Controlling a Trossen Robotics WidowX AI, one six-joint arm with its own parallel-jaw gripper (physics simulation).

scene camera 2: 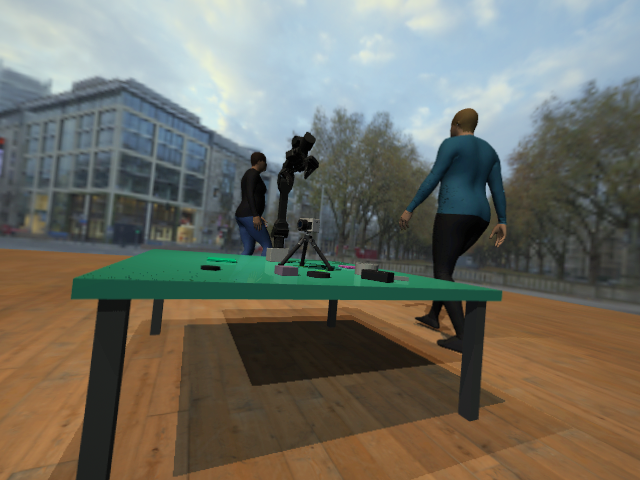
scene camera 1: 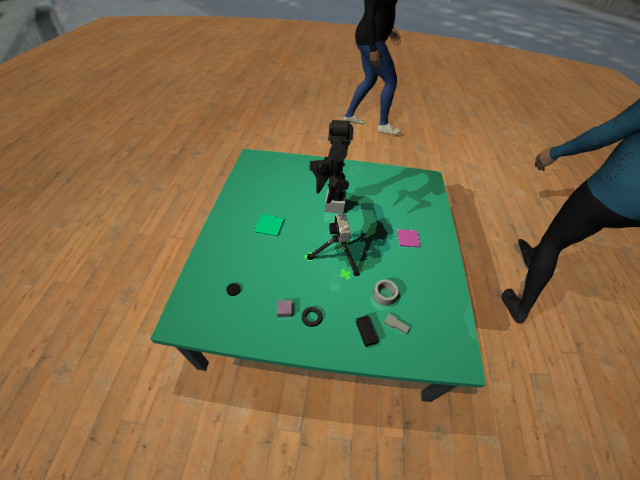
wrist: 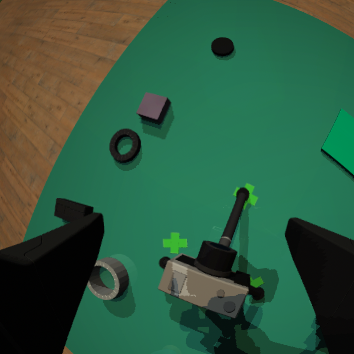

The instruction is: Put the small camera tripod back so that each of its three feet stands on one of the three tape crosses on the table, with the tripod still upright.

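Places are measured from the arm's base along level axes (x back, y left, z down), in millimetres.
Pixels of known places: gripper, fingertip midpoint: [scene camera 2: 296, 182] [scene camera 1: 322, 198] [wrist: 199, 226]; arm's base, origin of the base link: [scene camera 2: 278, 248] [scene camera 1: 336, 196].
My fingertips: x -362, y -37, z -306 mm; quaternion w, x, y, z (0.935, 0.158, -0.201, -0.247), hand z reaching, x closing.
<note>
Ahead of a thing's pixels: the offset from my fingertips to its top centre. "spot": to the spot under its first point. Level surfaces: height alone.
The small tripod [scene camera 1: 349, 258] [scene camera 2: 305, 248] [wrist: 233, 220] stands upright with a beige camera [scene camera 1: 343, 228] [scene camera 2: 313, 225] [wrist: 200, 287] on top. In the wrist view one foot {spot: dx -1, dy -39, dz +359 mm} [wrist: 242, 192] is on a green tape cross {dx +7, dy -37, dz +380 mm} [wrist: 251, 198]. A second foot {spot: dx -46, dy +174, dz +351 mm} [wrist: 164, 262] is beside and apart from another cross {dx -58, dy +134, dz +380 mm} [wrist: 175, 243] [scene camera 1: 345, 274]. The third foot {spot: dx +151, dy +109, dz +350 mm} [wrist: 257, 293] is next to the third cross {dx +135, dy +111, dz +380 mm} [wrist: 256, 282], which is partly hidden. My gripper [wrist: 199, 226] [scene camera 2: 311, 167] is open and empty, well above the tripod, whose camera shows between and beyond the fingers.
On the green table {dz +380 mm} [scene camera 1: 206, 320] are a grey ring {dx -136, dy +312, dz +332 mm} [scene camera 1: 386, 301] [wrist: 123, 281], black box {dx -320, dy +246, dz +345 mm} [scene camera 1: 367, 330], grey piece {dx -267, dy +368, dz +365 mm} [scene camera 1: 397, 323], black ring {dx -293, dy +22, dz +365 mm} [scene camera 1: 304, 316], purple block {dx -280, dy -92, dz +352 mm} [scene camera 1: 284, 307], black disc {dx -232, dy -328, dz +370 mm} [scene camera 1: 233, 289], green square {spot: dx +151, dy -271, dz +371 mm} [scene camera 1: 269, 225] and magenta square {spot: dx +206, dy +426, dz +371 mm} [scene camera 1: 408, 238]. Two people stand beyond the table.
</note>
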